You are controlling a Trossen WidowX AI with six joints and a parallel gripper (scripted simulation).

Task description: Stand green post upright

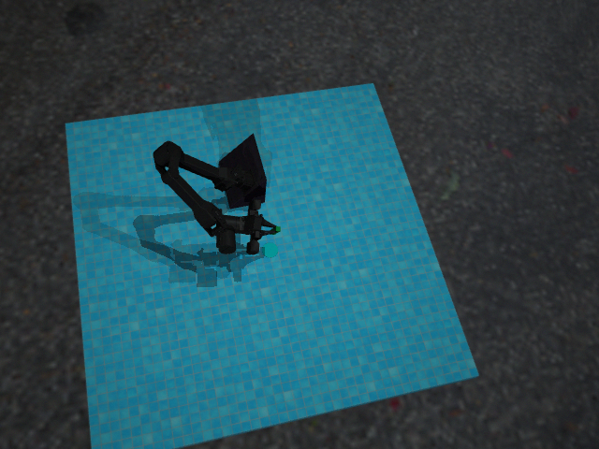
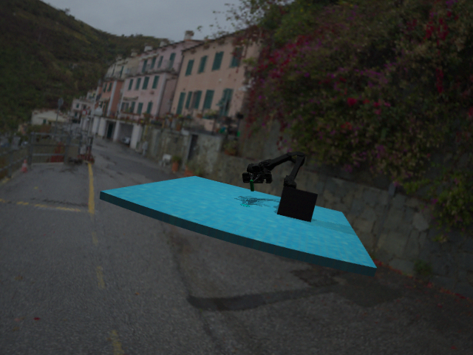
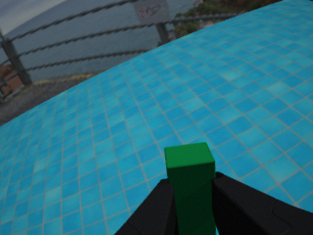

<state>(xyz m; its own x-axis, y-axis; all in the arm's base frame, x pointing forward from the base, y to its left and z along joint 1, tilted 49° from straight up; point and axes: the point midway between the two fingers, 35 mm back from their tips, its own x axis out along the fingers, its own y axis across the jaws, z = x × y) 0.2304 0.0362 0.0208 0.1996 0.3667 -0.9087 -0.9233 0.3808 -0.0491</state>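
Now: gripper tip 1 cm short of the cyan circle, 2 cm to the left of it and 15 cm above it. Also, from my gripper tip: green post: 1 cm behind, 2 cm below.
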